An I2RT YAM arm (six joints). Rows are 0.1 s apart.
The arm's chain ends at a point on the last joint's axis. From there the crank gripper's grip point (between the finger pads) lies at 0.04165 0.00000 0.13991 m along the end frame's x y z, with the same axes.
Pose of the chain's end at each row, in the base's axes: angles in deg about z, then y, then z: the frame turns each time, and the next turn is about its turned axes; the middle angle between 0 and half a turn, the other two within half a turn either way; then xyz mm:
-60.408, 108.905, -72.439, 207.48, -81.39, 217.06
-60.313, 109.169, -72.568, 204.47, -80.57, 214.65
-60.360, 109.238, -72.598, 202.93, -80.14, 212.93
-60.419, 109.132, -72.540, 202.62, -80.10, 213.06
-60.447, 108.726, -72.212, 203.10, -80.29, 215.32
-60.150, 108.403, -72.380, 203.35, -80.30, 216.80
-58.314, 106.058, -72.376, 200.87, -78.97, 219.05
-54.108, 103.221, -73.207, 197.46, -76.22, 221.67
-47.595, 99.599, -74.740, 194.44, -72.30, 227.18
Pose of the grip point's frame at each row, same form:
-60.408, 108.905, -72.439, 236.30, -212.56, 159.84
-60.313, 109.169, -72.568, 233.37, -211.50, 156.92
-60.360, 109.238, -72.598, 231.69, -211.04, 155.07
-60.419, 109.132, -72.540, 231.30, -211.10, 155.40
-60.447, 108.726, -72.212, 231.94, -211.56, 158.35
-60.150, 108.403, -72.380, 233.02, -211.75, 160.67
-58.314, 106.058, -72.376, 235.88, -211.26, 168.23
-54.108, 103.221, -73.207, 243.39, -207.71, 177.96
-47.595, 99.599, -74.740, 256.57, -199.91, 193.04

